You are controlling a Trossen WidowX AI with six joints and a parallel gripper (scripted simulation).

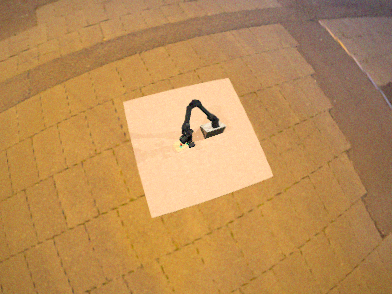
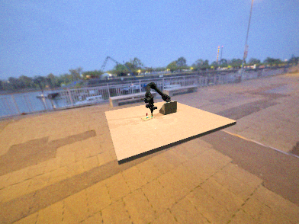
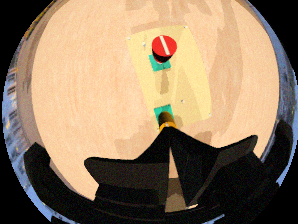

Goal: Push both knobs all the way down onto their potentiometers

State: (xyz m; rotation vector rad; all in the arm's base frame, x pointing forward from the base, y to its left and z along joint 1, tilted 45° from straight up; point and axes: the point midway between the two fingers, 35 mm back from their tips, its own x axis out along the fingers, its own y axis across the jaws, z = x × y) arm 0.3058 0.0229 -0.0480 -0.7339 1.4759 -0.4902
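The yellow knob is 10 mm below my gripper tip. From my gripper tip the other things lie so: red knob (70 mm ahead, 10 mm to the left).
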